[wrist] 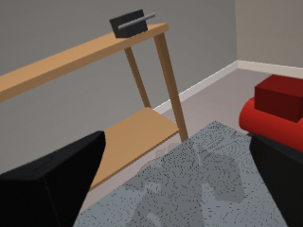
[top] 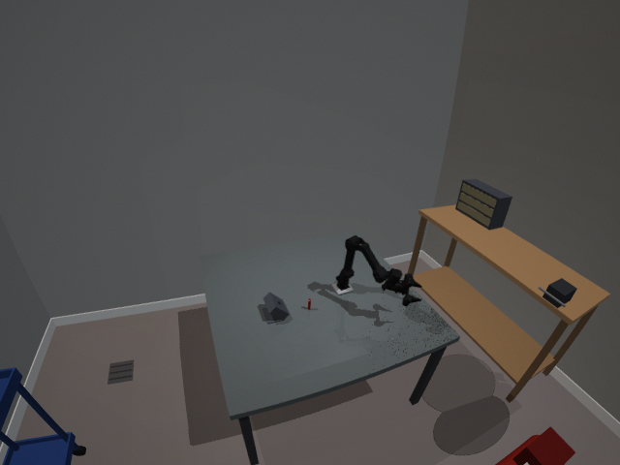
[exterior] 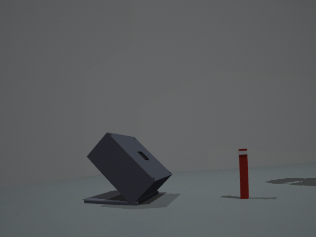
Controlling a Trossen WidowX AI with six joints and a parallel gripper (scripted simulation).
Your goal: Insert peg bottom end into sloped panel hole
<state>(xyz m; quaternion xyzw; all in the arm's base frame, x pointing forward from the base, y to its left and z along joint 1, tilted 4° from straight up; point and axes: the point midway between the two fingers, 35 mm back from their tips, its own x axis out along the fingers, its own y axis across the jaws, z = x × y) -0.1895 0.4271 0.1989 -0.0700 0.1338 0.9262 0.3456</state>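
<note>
Right now the red square peg is 490 mm ahead of my gripper tip, 370 mm to the right of it and 160 mm below it. From my gripper tip the other things lie so: sloped grey panel (680 mm ahead, 410 mm to the right, 160 mm below); then thin base plate (700 mm ahead, 420 mm to the right, 210 mm below).
</note>
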